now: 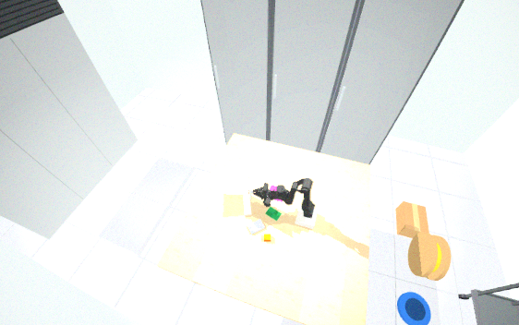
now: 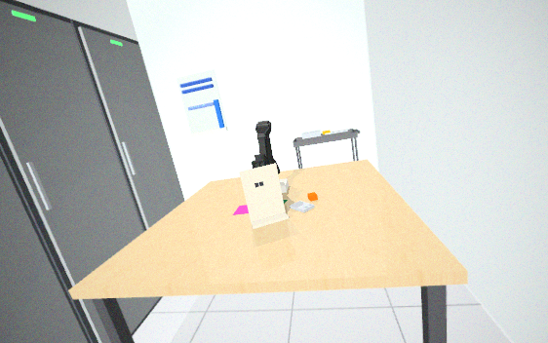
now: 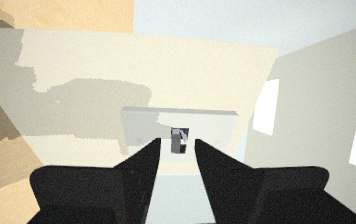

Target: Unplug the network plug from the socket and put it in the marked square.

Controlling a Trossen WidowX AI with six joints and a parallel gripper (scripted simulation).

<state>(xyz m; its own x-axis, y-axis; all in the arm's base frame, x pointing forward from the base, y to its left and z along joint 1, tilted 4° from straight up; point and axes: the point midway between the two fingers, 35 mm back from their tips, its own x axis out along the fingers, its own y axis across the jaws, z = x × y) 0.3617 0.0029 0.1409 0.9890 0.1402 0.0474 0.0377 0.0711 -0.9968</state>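
My gripper tip is 1 cm short of the grey network plug. Also, from my gripper tip: green board 16 cm behind, 3 cm to the left, 18 cm below; upright panel 3 cm ahead, 1 cm to the left, 6 cm below; flat grey piece 7 cm behind, 17 cm to the left, 17 cm below.
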